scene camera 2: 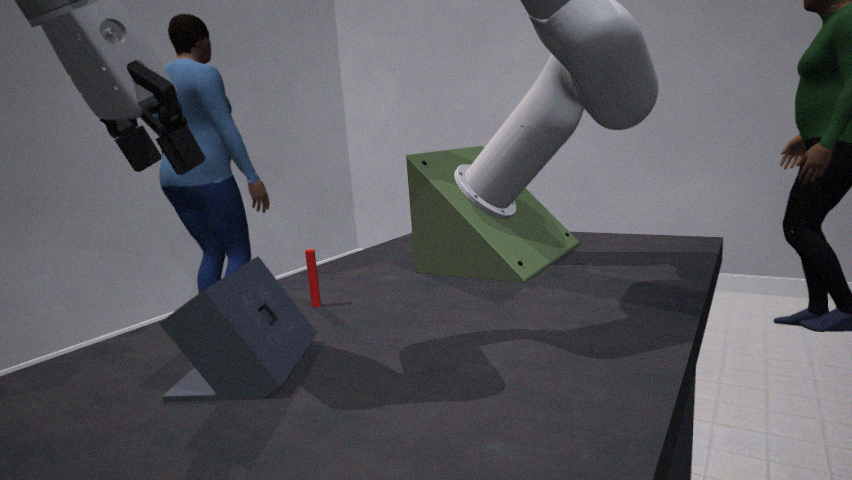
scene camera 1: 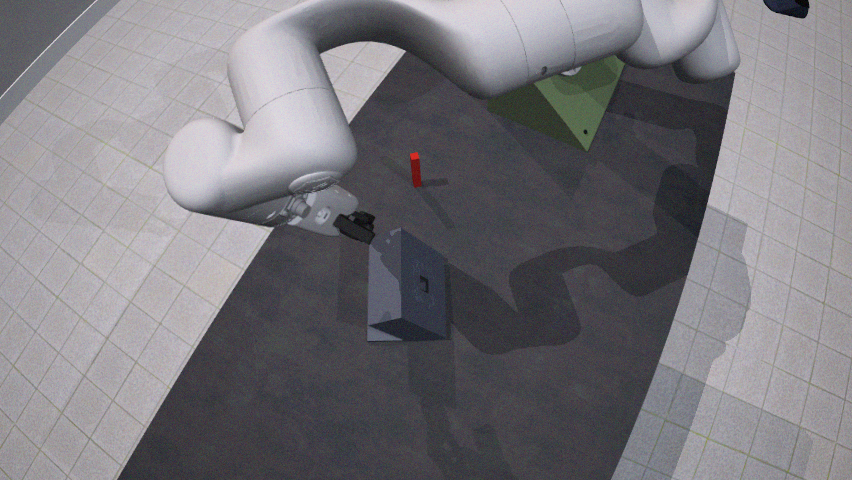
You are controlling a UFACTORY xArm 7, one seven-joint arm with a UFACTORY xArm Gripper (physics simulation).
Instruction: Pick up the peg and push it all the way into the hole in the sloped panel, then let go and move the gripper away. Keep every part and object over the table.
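Where they show: gripper, fingertip midpoint: (scene camera 2: 170, 166); arm's base, origin of the base link: (scene camera 2: 484, 193).
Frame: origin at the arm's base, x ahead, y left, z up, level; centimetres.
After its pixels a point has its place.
Note:
A red square peg (scene camera 1: 416, 170) @(x 30.0, y -14.7, z -7.0 cm) (scene camera 2: 313, 279) @(x 29.9, y -14.6, z -7.9 cm) stands upright on the dark table, between the blue-grey block and the green wedge. The blue-grey block's sloped panel (scene camera 1: 434, 301) @(x 48.9, y -4.3, z -8.1 cm) (scene camera 2: 286, 339) @(x 47.3, y -4.7, z -8.7 cm) faces towards the green wedge and has a small square hole (scene camera 1: 423, 284) @(x 47.4, y -6.5, z -7.0 cm) (scene camera 2: 266, 314) @(x 47.2, y -7.0, z -6.2 cm) near its middle. My gripper (scene camera 2: 171, 168) @(x 48.1, y -16.7, z 9.3 cm) is open and empty, high above the table at the upper left in scene camera 2. In scene camera 1 its black fingers show beside the top corner of the block, and one finger largely hides the other. The gripper is well apart from the peg.
My arm's base stands on a green wedge (scene camera 1: 587, 107) @(x 5.3, y 8.1, z -8.4 cm) (scene camera 2: 459, 244) @(x 11.4, y -0.3, z -6.6 cm) at the far end of the table (scene camera 1: 286, 381) @(x 67.4, y -20.4, z -11.8 cm) (scene camera 2: 506, 441) @(x 52.3, y 19.8, z -11.9 cm). A person in a blue shirt (scene camera 2: 205, 119) is behind the table's left edge. A person in a green shirt (scene camera 2: 825, 83) stands on the floor at the right.

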